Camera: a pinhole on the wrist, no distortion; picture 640 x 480 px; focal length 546.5 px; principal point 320.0 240.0 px. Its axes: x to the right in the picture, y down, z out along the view. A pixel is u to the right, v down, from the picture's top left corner.
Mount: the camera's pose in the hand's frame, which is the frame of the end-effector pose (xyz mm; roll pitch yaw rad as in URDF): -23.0 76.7 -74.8 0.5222 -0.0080 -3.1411
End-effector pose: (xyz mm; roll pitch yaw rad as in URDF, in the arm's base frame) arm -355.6 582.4 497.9 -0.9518 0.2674 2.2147
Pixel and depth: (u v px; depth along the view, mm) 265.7 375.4 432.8
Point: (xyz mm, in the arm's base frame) -698.7 367.0 532.7
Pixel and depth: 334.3 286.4 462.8
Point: -686.0 288.8 485.1
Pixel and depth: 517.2 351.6 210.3
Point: -443.9 384.8 482.7
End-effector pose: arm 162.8 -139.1 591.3 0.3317 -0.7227 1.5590
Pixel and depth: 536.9 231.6 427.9
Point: -25.6 -527.0 746.5
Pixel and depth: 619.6 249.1 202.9
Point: 28.8 -339.7 619.6
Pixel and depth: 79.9 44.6 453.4
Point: -181.0 -244.1 984.8
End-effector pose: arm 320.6 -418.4 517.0 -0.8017 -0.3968 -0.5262
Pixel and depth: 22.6 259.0 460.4
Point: 719.5 -140.4 624.1
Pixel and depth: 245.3 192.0 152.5
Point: 423.0 -303.7 440.0
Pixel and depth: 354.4 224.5 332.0
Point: 461.7 -125.8 468.6
